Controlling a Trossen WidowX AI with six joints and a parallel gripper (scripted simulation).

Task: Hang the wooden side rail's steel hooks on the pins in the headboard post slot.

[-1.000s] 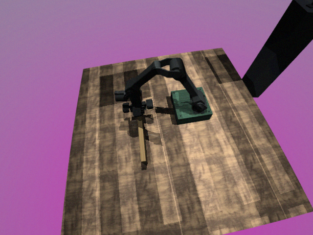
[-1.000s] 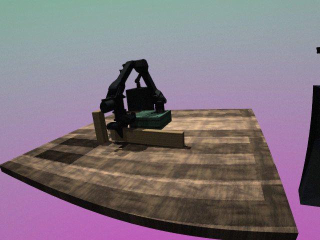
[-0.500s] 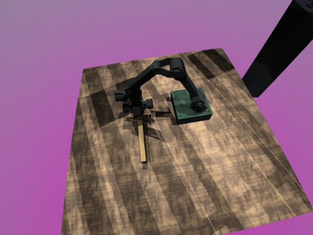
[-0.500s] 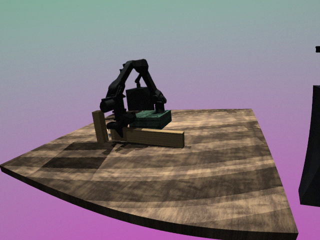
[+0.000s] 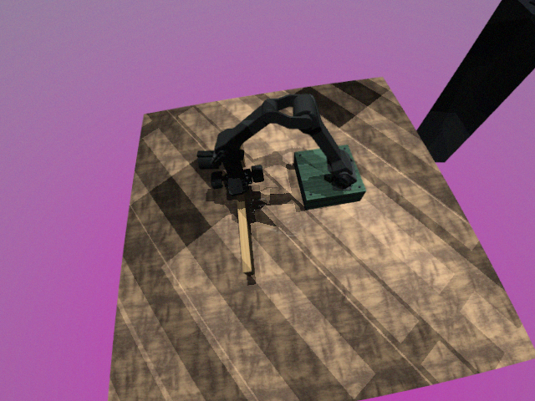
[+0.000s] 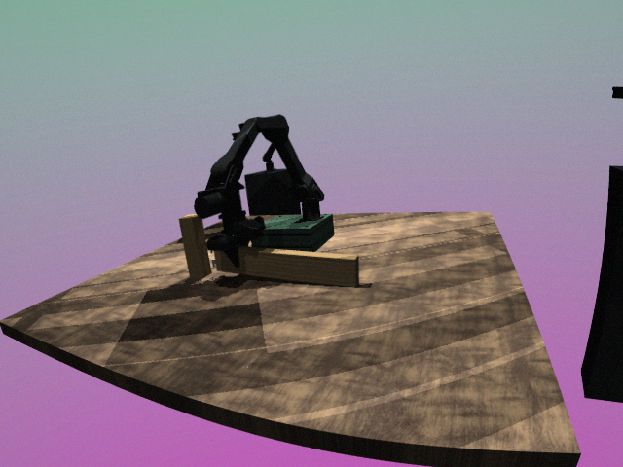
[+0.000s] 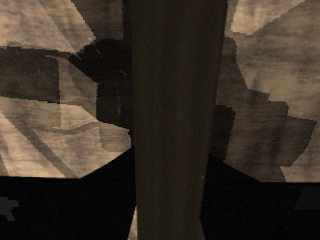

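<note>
Right now the headboard post is 140 mm to the right of my gripper tip, 40 mm above it and 30 mm ahead of it.
</note>
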